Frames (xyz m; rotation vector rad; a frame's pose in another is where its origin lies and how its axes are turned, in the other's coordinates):
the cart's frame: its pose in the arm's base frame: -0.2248 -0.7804 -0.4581 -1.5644 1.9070 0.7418
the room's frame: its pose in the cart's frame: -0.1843 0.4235 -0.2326 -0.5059 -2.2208 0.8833
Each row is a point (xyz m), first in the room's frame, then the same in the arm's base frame.
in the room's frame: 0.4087 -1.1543 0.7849
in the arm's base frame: 0.4781 0.1649 0.0855
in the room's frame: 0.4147 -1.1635 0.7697
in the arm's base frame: 0.4747 0.1741 0.0695
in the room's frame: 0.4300 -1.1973 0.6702
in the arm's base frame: 0.4423 0.2009 -0.0280
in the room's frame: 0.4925 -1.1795 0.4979
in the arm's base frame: 0.3142 0.2437 -0.1532
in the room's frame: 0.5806 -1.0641 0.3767
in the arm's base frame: 0.1287 0.2651 -0.1833
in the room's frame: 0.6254 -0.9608 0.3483
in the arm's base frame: 0.0181 0.2560 -0.1492
